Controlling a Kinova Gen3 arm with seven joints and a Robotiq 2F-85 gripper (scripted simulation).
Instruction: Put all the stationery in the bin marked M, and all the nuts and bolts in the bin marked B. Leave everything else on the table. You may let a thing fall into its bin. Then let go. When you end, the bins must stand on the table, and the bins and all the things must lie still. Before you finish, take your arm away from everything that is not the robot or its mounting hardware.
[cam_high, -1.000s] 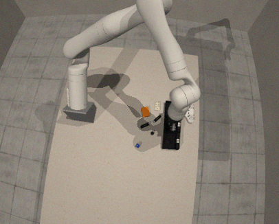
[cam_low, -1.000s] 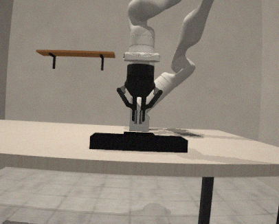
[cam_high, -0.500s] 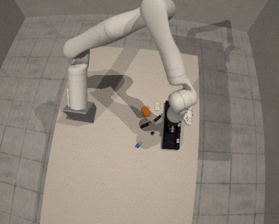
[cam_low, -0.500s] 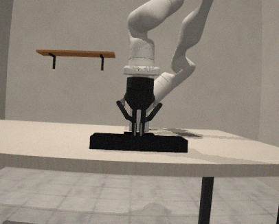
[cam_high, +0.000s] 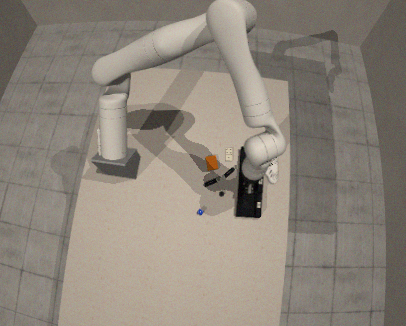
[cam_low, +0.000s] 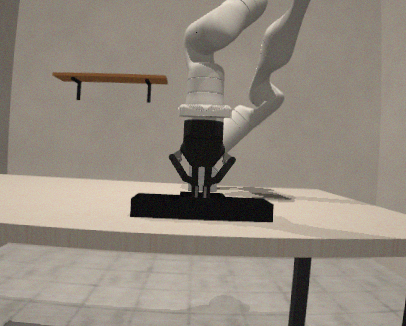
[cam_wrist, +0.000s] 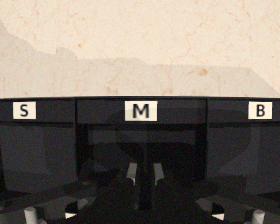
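My hand is 2 cm above the black bin row and 1 cm short of it. From my hand the other things lie so: dark hex nut: 8 cm behind, 6 cm to the right, 3 cm below; orange block: 14 cm behind, 4 cm to the left, 3 cm below; small cream piece: 10 cm to the left, 8 cm behind, 3 cm below.
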